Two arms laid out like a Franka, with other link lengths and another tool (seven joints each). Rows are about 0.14 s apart.
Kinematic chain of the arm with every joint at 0, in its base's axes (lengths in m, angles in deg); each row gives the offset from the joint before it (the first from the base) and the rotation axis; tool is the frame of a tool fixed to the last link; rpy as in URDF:
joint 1: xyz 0 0 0.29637 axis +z
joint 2: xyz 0 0 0 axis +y
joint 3: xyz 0 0 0.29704 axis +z
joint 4: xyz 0.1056 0 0 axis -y
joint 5: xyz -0.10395 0 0.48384 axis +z
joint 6: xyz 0 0 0 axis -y
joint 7: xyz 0.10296 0 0 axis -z
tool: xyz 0.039 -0.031 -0.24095 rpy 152.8 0 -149.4
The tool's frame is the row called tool.
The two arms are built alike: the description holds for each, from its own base.
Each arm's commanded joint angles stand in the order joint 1, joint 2, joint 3, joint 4, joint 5, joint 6, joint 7.
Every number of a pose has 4 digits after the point. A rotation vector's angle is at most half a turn.
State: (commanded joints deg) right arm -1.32 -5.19 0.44 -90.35 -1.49 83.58 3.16; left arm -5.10 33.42 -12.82 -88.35 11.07 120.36 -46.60
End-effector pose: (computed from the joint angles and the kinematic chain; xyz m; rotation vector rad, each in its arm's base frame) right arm 0.6844 -0.0501 0.5024 0.6563 -2.8536 -0.6609; left arm 0.8373 -0.2311 0.0860 1.3529 -2.5330 -0.6662
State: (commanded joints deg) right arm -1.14 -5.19 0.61 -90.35 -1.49 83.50 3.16; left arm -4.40 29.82 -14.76 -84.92 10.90 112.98 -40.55
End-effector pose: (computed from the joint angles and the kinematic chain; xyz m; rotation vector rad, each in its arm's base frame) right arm 0.6843 -0.0459 0.5022 0.6639 -2.8492 -0.6598; left arm 0.8362 -0.2440 0.1604 1.2208 -2.6149 -0.6971
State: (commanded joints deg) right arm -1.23 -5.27 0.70 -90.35 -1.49 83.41 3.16; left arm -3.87 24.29 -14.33 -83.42 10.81 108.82 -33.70
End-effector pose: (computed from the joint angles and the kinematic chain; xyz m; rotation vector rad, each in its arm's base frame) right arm 0.6836 -0.0459 0.5030 0.6637 -2.8491 -0.6597; left arm 0.8388 -0.2304 0.2473 1.1365 -2.7260 -0.7171
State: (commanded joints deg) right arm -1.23 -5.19 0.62 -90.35 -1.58 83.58 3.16; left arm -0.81 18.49 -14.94 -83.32 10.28 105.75 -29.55
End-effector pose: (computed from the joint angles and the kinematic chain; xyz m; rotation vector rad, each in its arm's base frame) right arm 0.6846 -0.0472 0.5025 0.6623 -2.8515 -0.6575; left arm 0.8359 -0.1942 0.3255 1.1397 -2.7789 -0.7112
